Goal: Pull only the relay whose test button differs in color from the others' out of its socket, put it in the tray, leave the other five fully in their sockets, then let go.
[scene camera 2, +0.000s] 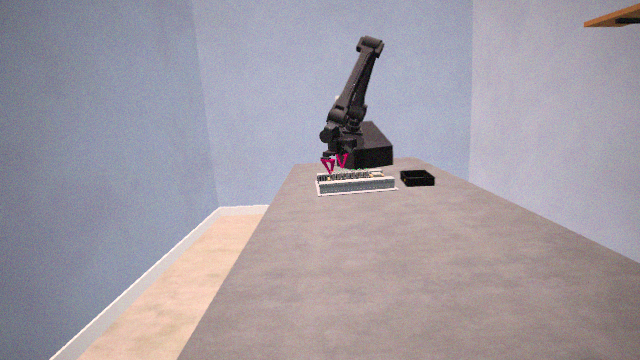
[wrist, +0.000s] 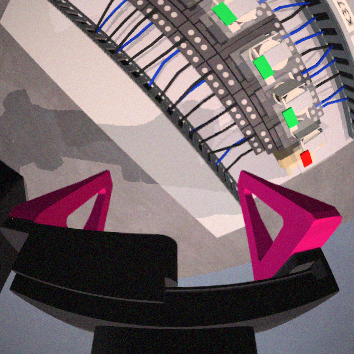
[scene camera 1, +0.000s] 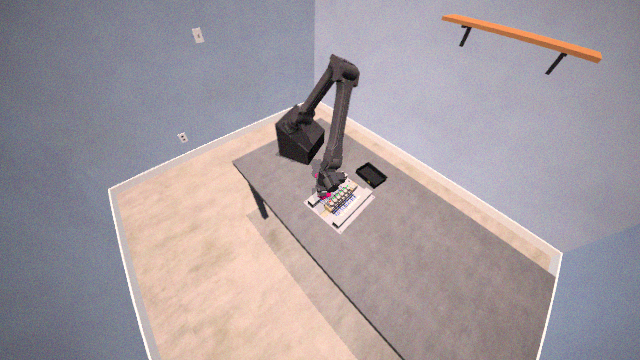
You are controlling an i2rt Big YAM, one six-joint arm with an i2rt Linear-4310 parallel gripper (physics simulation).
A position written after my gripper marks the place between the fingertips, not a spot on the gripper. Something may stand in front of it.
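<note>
Clear-cased relay (wrist: 313, 144), visible. White panel (wrist: 264, 165), visible. My gripper (wrist: 174, 177), visible too.
</note>
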